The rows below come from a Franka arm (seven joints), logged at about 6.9 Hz.
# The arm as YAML. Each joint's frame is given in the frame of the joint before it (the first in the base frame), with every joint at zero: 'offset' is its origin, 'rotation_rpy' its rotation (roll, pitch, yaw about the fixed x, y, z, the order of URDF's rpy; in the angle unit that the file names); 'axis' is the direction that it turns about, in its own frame. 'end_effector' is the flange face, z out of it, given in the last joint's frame.
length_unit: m
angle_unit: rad
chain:
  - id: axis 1
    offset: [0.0, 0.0, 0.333]
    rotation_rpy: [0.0, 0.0, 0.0]
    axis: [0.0, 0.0, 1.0]
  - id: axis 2
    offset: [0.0, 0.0, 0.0]
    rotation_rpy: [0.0, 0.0, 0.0]
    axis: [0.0, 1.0, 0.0]
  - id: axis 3
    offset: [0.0, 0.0, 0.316]
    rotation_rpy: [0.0, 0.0, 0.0]
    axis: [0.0, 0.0, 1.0]
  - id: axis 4
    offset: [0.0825, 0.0, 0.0]
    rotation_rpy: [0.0, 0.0, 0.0]
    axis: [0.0, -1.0, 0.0]
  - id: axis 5
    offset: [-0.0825, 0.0, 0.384]
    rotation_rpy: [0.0, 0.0, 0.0]
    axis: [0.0, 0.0, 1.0]
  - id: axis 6
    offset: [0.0, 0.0, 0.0]
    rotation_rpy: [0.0, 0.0, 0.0]
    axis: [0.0, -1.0, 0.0]
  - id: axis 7
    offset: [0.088, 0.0, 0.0]
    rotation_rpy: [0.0, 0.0, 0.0]
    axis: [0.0, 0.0, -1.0]
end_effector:
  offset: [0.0, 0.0, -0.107]
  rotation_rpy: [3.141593, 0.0, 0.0]
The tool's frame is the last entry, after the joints.
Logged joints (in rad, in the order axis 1, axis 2, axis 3, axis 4, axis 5, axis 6, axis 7), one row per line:
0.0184, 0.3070, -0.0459, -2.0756, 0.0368, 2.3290, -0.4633
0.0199, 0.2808, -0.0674, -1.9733, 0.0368, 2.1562, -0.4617
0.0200, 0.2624, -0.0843, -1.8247, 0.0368, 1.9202, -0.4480
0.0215, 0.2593, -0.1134, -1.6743, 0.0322, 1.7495, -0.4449
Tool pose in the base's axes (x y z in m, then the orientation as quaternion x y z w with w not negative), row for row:
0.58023, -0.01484, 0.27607, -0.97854, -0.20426, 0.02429, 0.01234
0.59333, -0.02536, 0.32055, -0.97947, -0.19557, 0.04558, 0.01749
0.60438, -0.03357, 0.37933, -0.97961, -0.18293, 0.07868, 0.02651
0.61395, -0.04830, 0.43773, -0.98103, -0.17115, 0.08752, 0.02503
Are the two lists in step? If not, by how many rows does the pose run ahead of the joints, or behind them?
They are in step.
